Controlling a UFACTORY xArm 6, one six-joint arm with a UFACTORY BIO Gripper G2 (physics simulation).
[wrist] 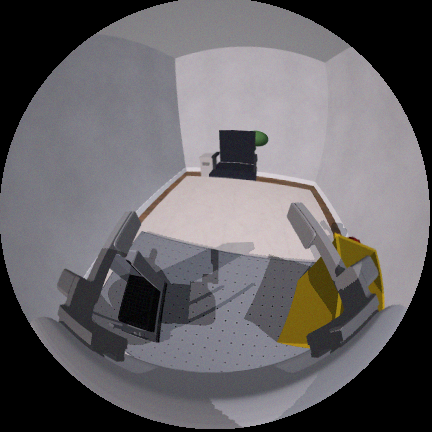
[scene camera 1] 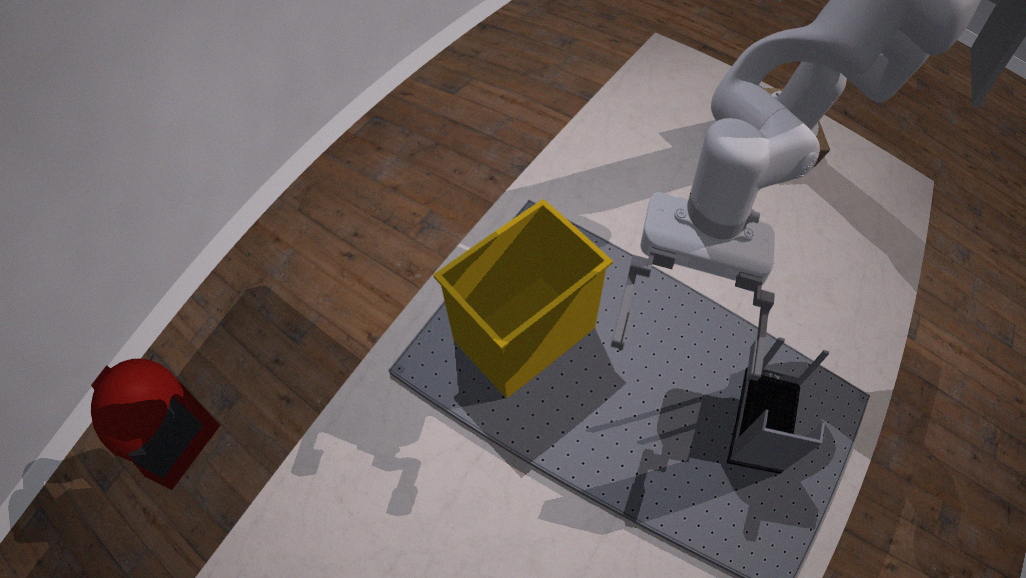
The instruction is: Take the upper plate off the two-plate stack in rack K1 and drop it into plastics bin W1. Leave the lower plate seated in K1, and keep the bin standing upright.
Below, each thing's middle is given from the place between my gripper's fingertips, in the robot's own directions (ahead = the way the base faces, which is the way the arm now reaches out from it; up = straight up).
Now: the yellow bin W1 (scene camera 1: 516,301) 40 mm behind my hand, 240 mm to the right of it and 150 mm below it.
